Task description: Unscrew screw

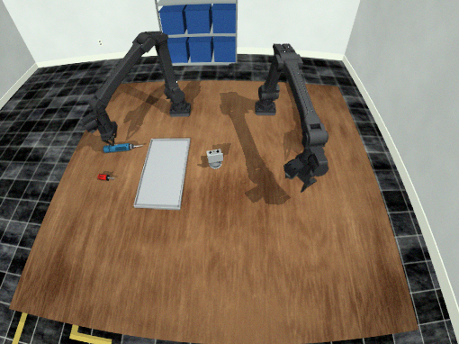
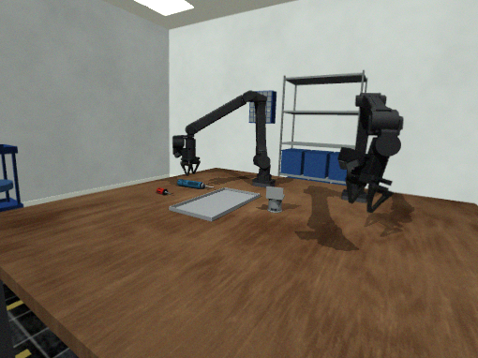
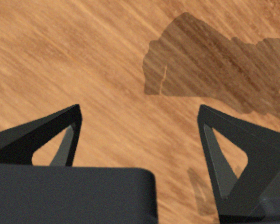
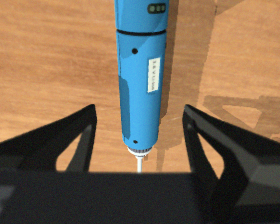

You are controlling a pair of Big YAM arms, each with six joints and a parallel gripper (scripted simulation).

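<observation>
Now: left hand 24 cm past the screw, 32 cm to the left of it and 7 cm above it. The rest, counted from my left hand: flat grey tray: 17 cm behind, 59 cm to the right, 14 cm below; grey bracket: 22 cm behind, 34 cm to the right, 7 cm below; small red-handled tool: 13 cm behind, 90 cm to the right, 13 cm below.
</observation>
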